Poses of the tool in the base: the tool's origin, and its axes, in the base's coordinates. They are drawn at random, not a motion.
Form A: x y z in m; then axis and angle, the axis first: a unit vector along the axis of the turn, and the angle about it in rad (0 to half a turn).
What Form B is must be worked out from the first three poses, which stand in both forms.
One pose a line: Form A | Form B
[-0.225 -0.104 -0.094 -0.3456 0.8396 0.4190 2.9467] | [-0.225 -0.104 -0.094 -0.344 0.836 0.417 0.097]
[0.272 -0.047 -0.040 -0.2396 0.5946 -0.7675 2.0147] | [0.272 -0.047 -0.040 -0.203 0.503 -0.649 0.534]
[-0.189 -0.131 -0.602 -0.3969 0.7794 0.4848 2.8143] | [-0.189 -0.131 -0.602 -0.392 0.769 0.478 0.163]
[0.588 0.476 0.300 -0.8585 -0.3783 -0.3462 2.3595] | [0.588 0.476 0.300 -0.794 -0.350 -0.320 0.381]
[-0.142 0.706 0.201 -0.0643 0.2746 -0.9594 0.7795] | [-0.142 0.706 0.201 -0.024 0.104 -0.365 0.925]
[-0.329 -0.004 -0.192 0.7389 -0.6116 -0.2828 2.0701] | [-0.329 -0.004 -0.192 0.635 -0.526 -0.243 0.510]
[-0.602 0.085 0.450 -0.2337 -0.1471 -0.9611 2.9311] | [-0.602 0.085 0.450 -0.232 -0.146 -0.956 0.105]
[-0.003 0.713 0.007 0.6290 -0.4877 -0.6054 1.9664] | [-0.003 0.713 0.007 0.524 -0.406 -0.504 0.554]
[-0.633 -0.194 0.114 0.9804 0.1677 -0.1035 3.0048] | [-0.633 -0.194 0.114 0.978 0.167 -0.103 0.068]
